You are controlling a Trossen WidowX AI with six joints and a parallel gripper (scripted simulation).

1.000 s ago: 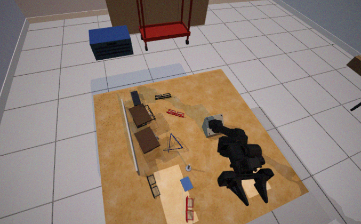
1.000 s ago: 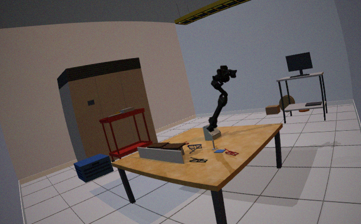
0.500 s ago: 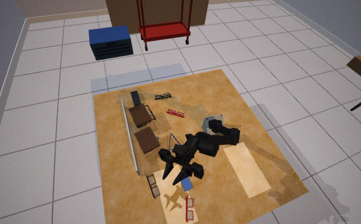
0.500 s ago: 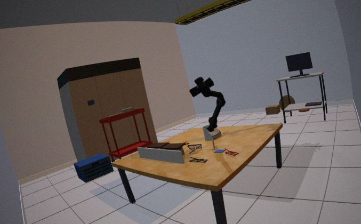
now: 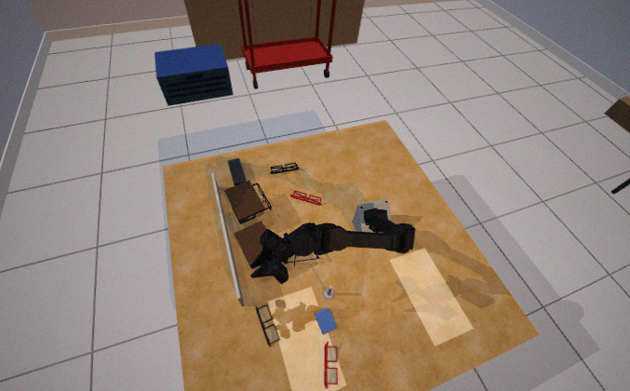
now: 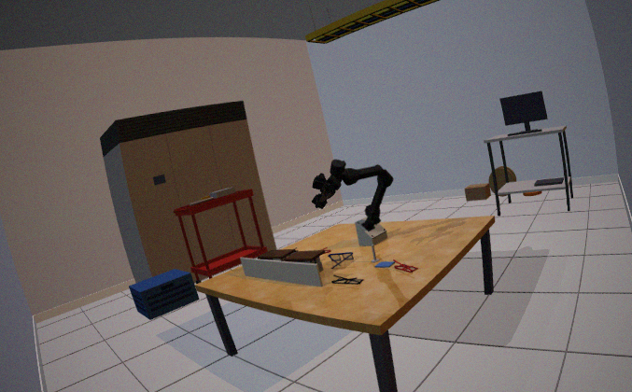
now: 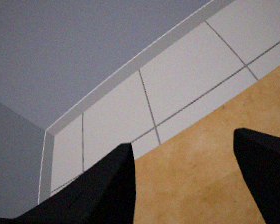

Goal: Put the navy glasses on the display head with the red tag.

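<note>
My gripper tip is now 36 cm above the blue square tag, 22 cm past it and 12 cm to the right of it. Also, from my gripper tip: dark display head (30 cm below, 22 cm to the right, 6 cm behind).
</note>
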